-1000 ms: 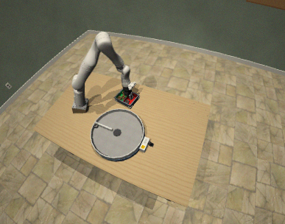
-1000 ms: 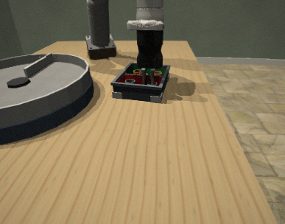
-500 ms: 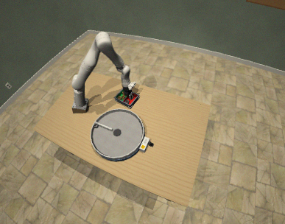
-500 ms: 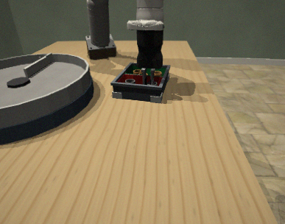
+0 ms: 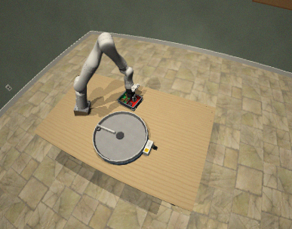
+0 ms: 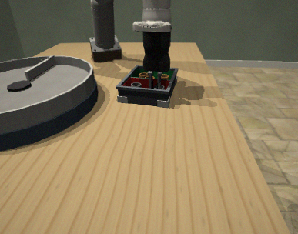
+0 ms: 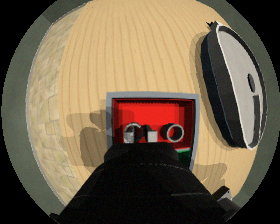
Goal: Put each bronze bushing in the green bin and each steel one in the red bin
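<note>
My gripper is now 30 mm past the bin and 20 mm to the left of it. Also, from my hand: grey turntable: 370 mm to the right, 110 mm ahead, 20 mm above.
</note>
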